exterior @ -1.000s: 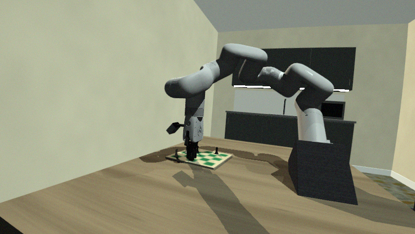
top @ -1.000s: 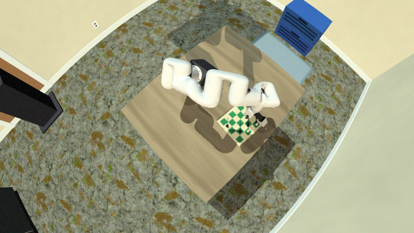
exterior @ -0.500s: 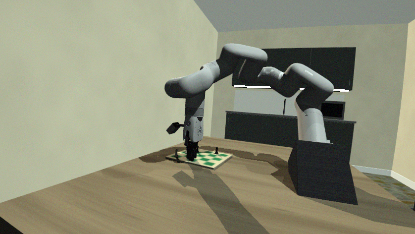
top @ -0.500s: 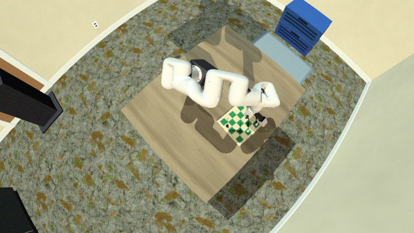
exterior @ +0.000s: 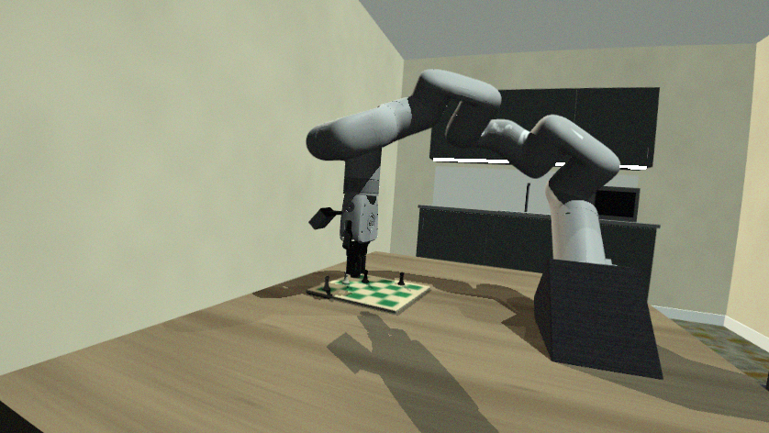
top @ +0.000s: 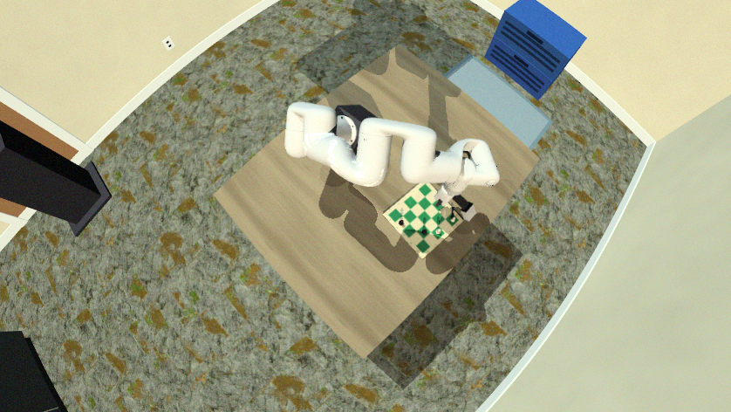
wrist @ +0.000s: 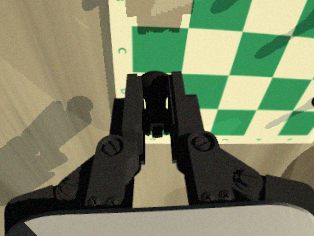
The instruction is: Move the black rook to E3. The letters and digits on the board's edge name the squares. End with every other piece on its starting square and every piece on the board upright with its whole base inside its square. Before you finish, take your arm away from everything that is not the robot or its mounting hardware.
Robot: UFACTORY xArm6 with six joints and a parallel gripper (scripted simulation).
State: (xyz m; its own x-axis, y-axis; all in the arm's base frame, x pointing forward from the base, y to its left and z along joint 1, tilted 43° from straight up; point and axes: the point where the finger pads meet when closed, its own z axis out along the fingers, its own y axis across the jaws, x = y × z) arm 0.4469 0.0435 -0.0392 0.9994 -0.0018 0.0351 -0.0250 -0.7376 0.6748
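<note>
Now: hand 10 mm past the cream chessboard, 80 mm to the left of it and 70 mm above it. Also, from my hand: black rook (10 mm below).
</note>
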